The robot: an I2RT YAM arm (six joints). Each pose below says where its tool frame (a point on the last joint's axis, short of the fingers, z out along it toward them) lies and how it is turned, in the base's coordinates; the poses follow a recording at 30 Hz.
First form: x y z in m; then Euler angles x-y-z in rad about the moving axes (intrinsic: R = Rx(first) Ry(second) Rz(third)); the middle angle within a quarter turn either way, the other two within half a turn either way.
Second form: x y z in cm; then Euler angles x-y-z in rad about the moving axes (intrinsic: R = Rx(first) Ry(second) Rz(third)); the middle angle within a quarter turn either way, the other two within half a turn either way. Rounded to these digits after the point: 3 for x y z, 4 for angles.
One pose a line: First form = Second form
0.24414 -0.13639 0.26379 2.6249 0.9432 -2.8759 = 24.414 -13.639 26.379 2.6249 0.9432 -2.8759
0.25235 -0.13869 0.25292 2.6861 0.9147 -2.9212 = 25.235 -13.869 25.292 2.6861 0.9147 -2.9212
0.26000 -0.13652 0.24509 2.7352 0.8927 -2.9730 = 26.000 -13.652 24.509 2.7352 0.8927 -2.9730
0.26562 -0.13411 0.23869 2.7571 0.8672 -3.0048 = 26.562 -13.411 23.869 2.7571 0.8672 -3.0048
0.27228 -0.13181 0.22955 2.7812 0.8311 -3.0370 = 27.228 -13.181 22.955 2.7812 0.8311 -3.0370
